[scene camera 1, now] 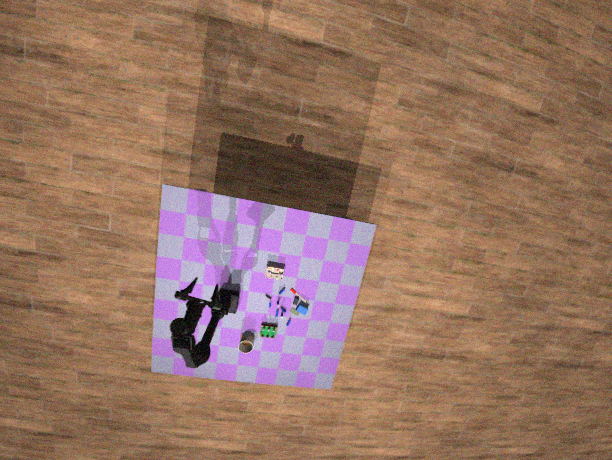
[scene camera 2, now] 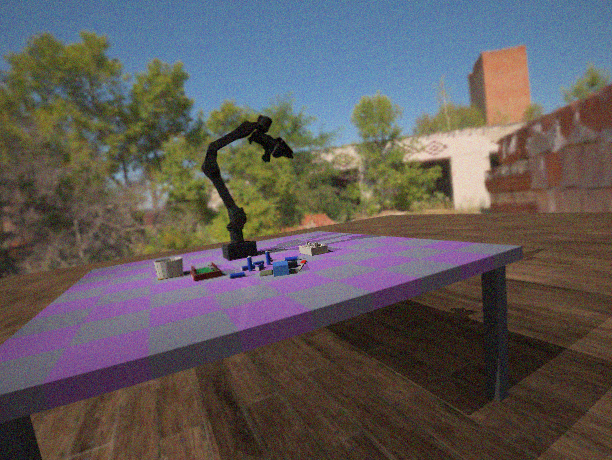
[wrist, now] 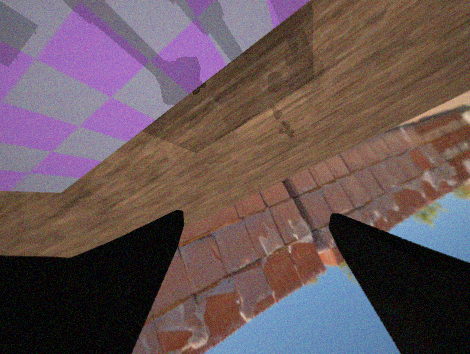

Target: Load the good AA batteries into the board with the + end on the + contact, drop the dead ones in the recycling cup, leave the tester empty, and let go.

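Seen in the pictures: gripper, fingertip midpoint: (scene camera 1: 207,280) (scene camera 2: 293,155) (wrist: 256,218); arm's base, link origin: (scene camera 1: 224,303) (scene camera 2: 237,243).
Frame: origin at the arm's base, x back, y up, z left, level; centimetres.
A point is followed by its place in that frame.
My gripper (scene camera 1: 206,283) {z 32.9, x -0.7, y 37.7 cm} (scene camera 2: 279,157) (wrist: 256,218) {z 32.9, x -0.7, y 37.7 cm} is open and empty, high above the table's left part in scene camera 1. A green piece with dark red edges (scene camera 1: 268,330) {z -19.3, x -28.7, y -2.7 cm} (scene camera 2: 206,270) {z -21.0, x -29.9, y -3.9 cm}, possibly the board, stands beside the pale cup (scene camera 1: 246,342) {z -32.1, x -14.7, y -5.5 cm} (scene camera 2: 168,268) {z -31.7, x -19.6, y -2.3 cm}. Several blue batteries lie or stand to the board's right, among them an upright battery (scene camera 2: 250,263) {z -7.9, x -37.0, y -3.2 cm} and a lying battery (scene camera 1: 288,321) {z -12.9, x -41.4, y -4.8 cm} (scene camera 2: 237,275) {z -14.3, x -42.3, y -5.1 cm}. Their + ends and charge cannot be told. A blue block with dark and grey parts (scene camera 1: 302,309) {z -1.9, x -49.3, y -2.8 cm} (scene camera 2: 281,268) {z -3.9, x -52.4, y -3.7 cm} may be the tester; whether it holds a battery cannot be told.
A beige box (scene camera 1: 274,272) {z 22.1, x -28.4, y -3.1 cm} (scene camera 2: 313,249) {z 18.7, x -33.8, y -3.6 cm} with small light and dark details stands beyond the batteries. A small red-tipped piece (scene camera 1: 293,290) {z 9.7, x -42.0, y -5.6 cm} (scene camera 2: 303,262) {z 8.6, x -43.3, y -5.5 cm} lies near the blue block. The arm's base (scene camera 1: 230,298) {z 3.6, x -3.3, y 0.2 cm} (scene camera 2: 239,250) {z -1.9, x -7.4, y -2.3 cm} stands on the checkered table (scene camera 1: 320,375) {z -57.4, x -70.5, y -5.8 cm} (scene camera 2: 190,320) {z -33.4, x -70.7, y -5.9 cm}.
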